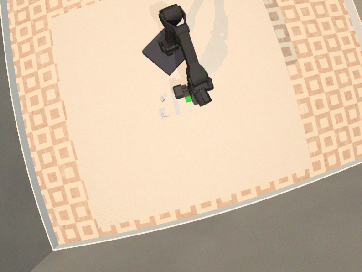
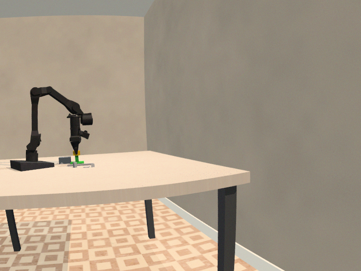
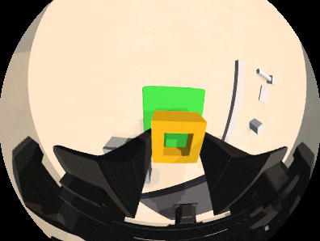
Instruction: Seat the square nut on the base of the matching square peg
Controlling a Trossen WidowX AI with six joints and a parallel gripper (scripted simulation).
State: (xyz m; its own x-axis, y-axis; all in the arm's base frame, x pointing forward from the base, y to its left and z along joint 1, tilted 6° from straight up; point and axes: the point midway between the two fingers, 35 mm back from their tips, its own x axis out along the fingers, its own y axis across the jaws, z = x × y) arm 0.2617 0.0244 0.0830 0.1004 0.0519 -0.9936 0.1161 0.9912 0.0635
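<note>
My hand is 70 mm past the grey block, 70 mm to the right of it and 70 mm above it. From my hand the other things lie so: long strip 10 mm ahead, 100 mm to the right, 80 mm below.
</note>
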